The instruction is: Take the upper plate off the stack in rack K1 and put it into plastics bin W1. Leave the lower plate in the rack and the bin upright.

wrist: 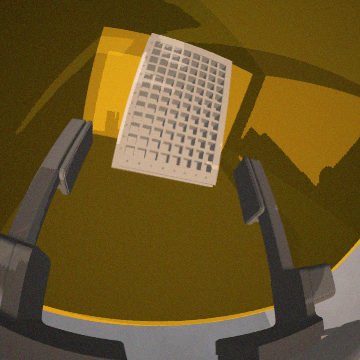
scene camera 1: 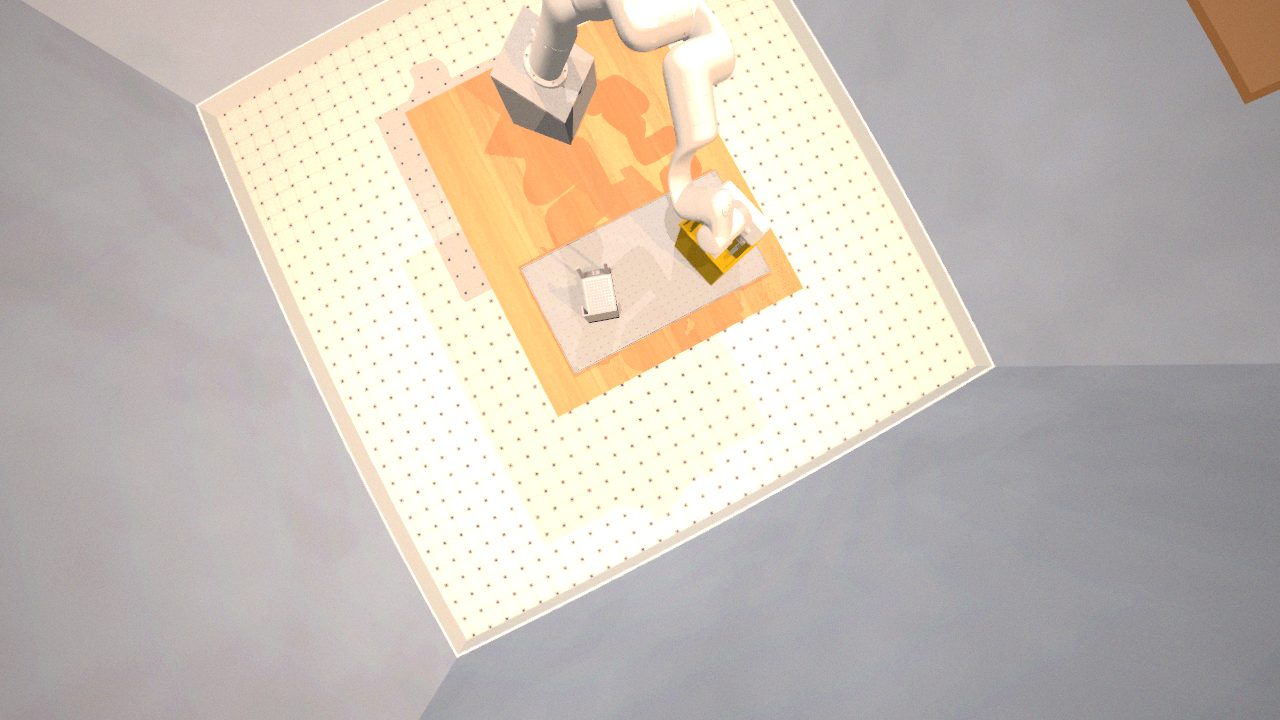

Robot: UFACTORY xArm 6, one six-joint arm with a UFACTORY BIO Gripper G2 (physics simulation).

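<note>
The yellow bin W1 (scene camera 1: 700, 257) (wrist: 160, 323) stands upright at the right of the grey mat, partly hidden by the arm. My gripper (wrist: 165, 142) is open and reaches down into the bin; its fingers are hidden in the scene view. The upper plate (wrist: 172, 110), pale with a grid of square wells, is inside the bin, beyond my fingertips and apart from both fingers. Whether it lies fully flat I cannot tell. Rack K1 (scene camera 1: 602, 317) stands at the left of the mat with the pale lower plate (scene camera 1: 598, 291) in it.
The grey mat (scene camera 1: 644, 295) lies on the wooden table top (scene camera 1: 483, 205). The arm's grey base block (scene camera 1: 537, 107) stands at the back of the table. The bin's walls surround the fingers, and its rim runs below them in the wrist view.
</note>
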